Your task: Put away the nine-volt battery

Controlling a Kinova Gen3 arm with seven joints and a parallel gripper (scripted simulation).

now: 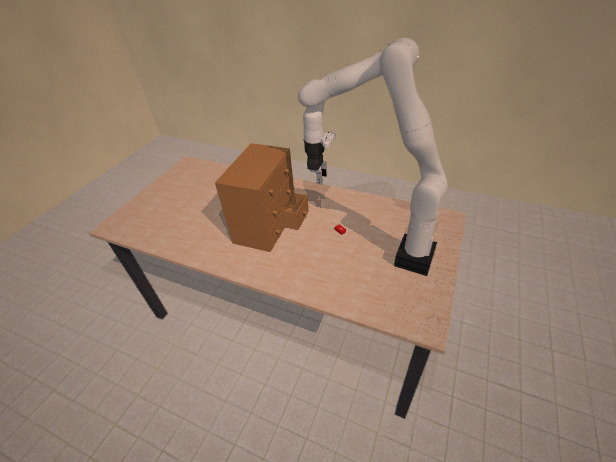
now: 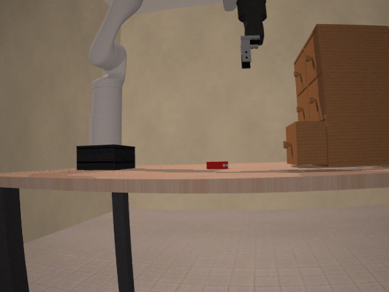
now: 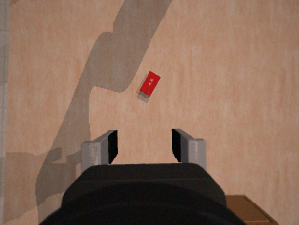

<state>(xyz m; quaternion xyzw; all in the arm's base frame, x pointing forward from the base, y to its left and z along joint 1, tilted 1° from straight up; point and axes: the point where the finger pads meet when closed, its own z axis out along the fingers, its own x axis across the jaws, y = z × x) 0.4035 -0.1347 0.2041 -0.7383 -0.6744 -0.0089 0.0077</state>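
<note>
My hand is 7 cm past the nine-volt battery, 1 cm to the right of it and 26 cm above it.
</note>
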